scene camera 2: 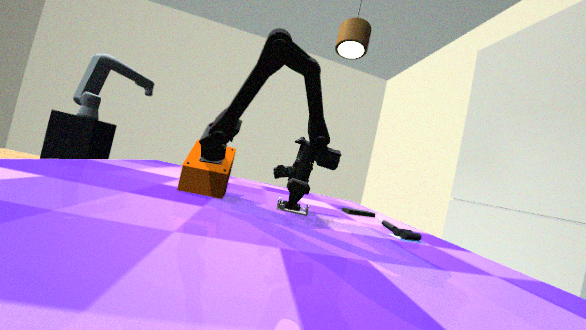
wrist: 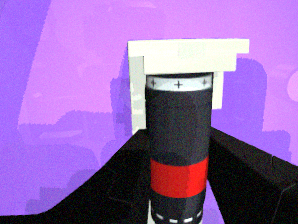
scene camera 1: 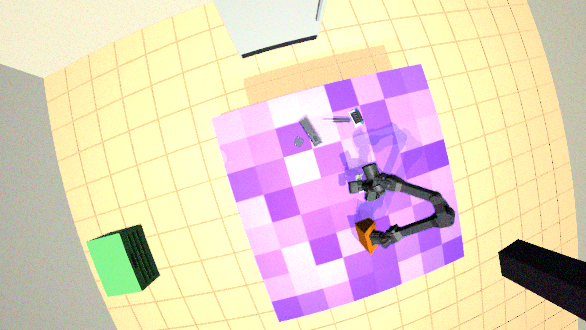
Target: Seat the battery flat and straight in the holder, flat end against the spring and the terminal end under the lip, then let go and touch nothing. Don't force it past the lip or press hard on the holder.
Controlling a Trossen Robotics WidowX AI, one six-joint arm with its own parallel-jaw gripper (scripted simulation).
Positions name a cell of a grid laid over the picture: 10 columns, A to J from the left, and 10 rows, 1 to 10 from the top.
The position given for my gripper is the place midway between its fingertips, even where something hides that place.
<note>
I see my gripper (scene camera 2: E7).
My gripper shows as well in the wrist view (wrist: F7).
</note>
